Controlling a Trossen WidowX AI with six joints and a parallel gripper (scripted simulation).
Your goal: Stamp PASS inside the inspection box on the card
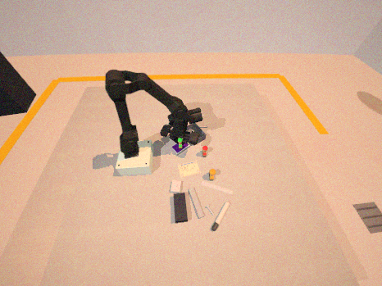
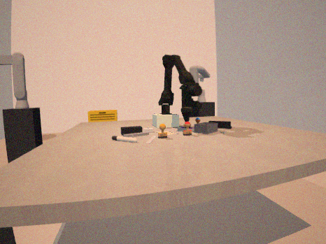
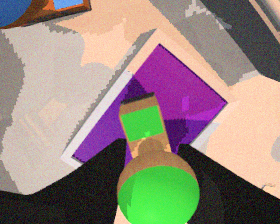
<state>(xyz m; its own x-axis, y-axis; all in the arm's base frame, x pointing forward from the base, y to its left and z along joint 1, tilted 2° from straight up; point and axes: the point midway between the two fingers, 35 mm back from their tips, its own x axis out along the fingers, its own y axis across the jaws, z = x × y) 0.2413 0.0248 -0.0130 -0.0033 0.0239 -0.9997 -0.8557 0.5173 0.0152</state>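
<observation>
The green-knobbed stamp is right at my gripper tip. From my gripper tip the other things lie so: grey tray (90 mm ahead, 60 mm to the left, 20 mm below); then blue-knobbed stamp (20 mm behind, 80 mm to the left, 20 mm below); then purple ink pad (30 mm below).
</observation>
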